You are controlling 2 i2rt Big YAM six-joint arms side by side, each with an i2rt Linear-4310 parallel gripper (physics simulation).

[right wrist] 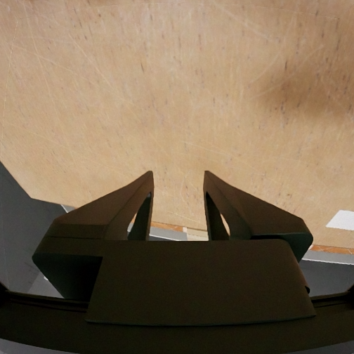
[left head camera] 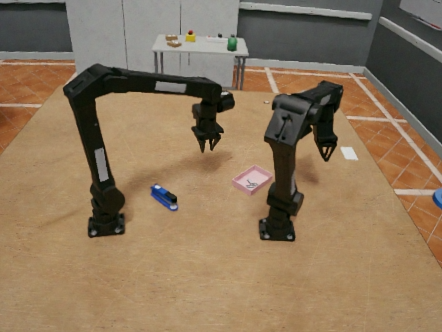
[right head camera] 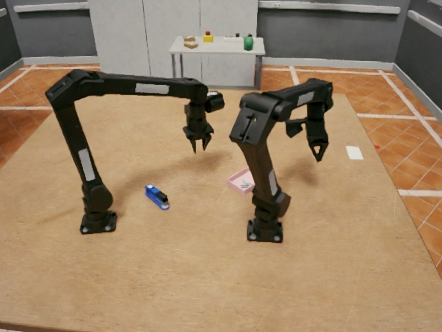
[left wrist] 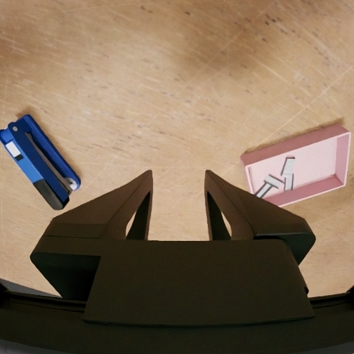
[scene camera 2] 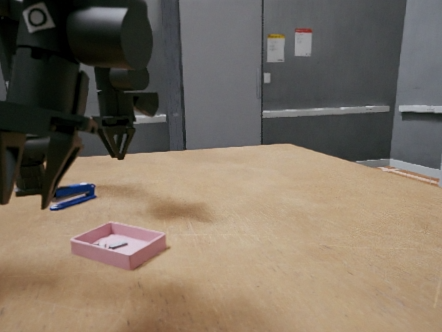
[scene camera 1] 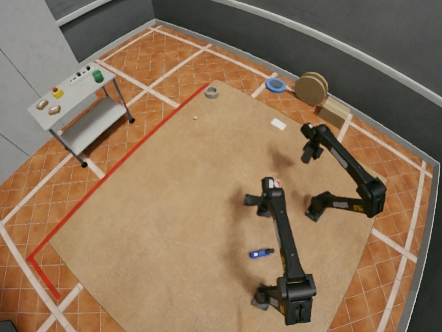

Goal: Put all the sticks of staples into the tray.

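Pixels of known places: left gripper, between the fingertips: [left head camera: 206,151] [right head camera: 199,151] [scene camera 2: 117,158]; right gripper, between the fingertips: [left head camera: 325,159] [right head camera: 318,159] [scene camera 2: 24,207] [scene camera 1: 311,158]; left arm's base, origin of its link: [left head camera: 106,226] [right head camera: 99,224] [scene camera 2: 33,190] [scene camera 1: 263,296]; right arm's base, origin of its link: [left head camera: 276,231] [right head camera: 264,232] [scene camera 1: 314,210].
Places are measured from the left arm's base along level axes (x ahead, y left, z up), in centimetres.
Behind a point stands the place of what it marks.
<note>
A pink tray [left head camera: 240,187] @(y -50.0, x 12.0, z 1.3 cm) [right head camera: 239,190] @(y -51.7, x 9.6, z 1.6 cm) [scene camera 2: 102,254] @(y -59.8, x 12.5, z 1.6 cm) [left wrist: 298,142] lies on the table between the arms. Several grey sticks of staples lie together inside it, at the near left part in the left wrist view; one stick [left wrist: 289,165] lies above the others there. My left gripper [left head camera: 207,149] @(y -37.7, x 19.8, z 14.0 cm) [right head camera: 199,150] @(y -37.7, x 19.8, z 14.0 cm) [left wrist: 178,177] is open and empty, high above the table, to the left of the tray in the head camera views. My right gripper [left head camera: 326,158] @(y -78.5, x 4.1, z 17.4 cm) [right head camera: 319,157] @(y -78.5, x 4.1, z 17.4 cm) [right wrist: 178,178] is open and empty, high above the table at the right. No stick shows outside the tray.
A blue stapler [left head camera: 164,197] @(y -20.5, x 7.9, z 3.7 cm) [right head camera: 157,196] @(y -21.0, x 7.4, z 4.2 cm) [scene camera 1: 261,253] @(y -19.9, x 10.5, z 4.8 cm) [scene camera 2: 73,196] @(y -21.7, x 10.0, z 2.2 cm) [left wrist: 40,163] lies on the table, left of the tray in the head camera views. A white card [left head camera: 349,153] @(y -108.9, x 29.6, z 0.1 cm) [right head camera: 354,153] @(y -108.5, x 29.2, z 0.2 cm) [scene camera 1: 278,124] @(y -108.3, x 29.7, z 0.1 cm) lies near the table's right edge. A grey roll [scene camera 1: 211,92] @(y -108.7, x 84.0, z 4.7 cm) lies at the far corner.
</note>
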